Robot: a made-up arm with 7 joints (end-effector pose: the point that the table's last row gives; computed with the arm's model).
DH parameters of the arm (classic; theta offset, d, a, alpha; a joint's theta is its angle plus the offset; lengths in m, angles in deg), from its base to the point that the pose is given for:
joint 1: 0 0.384 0 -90
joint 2: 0 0 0 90
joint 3: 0 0.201 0.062 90
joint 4: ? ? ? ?
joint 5: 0 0.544 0 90
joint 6: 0 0 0.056 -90
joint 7: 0 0.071 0 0
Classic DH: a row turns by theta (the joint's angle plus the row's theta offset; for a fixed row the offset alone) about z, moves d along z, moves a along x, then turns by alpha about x.
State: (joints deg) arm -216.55 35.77 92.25 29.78 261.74 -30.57 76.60
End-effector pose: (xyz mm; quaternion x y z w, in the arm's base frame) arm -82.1 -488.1 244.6 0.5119 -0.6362 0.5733 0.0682
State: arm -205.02 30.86 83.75 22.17 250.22 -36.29 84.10
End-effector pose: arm 11.0 -413.2 156.8 -0.5860 0.6089 -0.5270 0.0899
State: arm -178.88 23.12 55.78 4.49 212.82 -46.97 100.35
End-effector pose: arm 96.9 -151.5 48.8 -0.6824 0.4932 -0.3303 0.4266
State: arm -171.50 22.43 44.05 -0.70 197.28 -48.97 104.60
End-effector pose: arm 100.1 -69.2 44.4 -0.6931 0.4351 -0.2684 0.5082
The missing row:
joint 4: 0 0 0.123 90
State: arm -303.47 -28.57 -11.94 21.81 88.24 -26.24 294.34
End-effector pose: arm 391.2 298.8 303.0 -0.8944 -0.0668 -0.4312 0.0981
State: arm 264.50 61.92 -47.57 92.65 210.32 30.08 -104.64
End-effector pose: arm -552.5 -472.3 130.2 -0.1660 -0.7282 0.4642 0.4761
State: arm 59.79 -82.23 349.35 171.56 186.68 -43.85 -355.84
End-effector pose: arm -360.9 -639.9 595.3 0.1525 -0.2123 0.5062 0.8218
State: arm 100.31 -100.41 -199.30 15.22 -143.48 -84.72 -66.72
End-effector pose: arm -93.9 289.3 182.6 -0.4697 -0.0388 -0.8307 0.2964
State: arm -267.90 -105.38 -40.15 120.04 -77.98 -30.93 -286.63
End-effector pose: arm 278.6 -693.0 634.7 0.1821 0.3548 -0.7605 0.5124
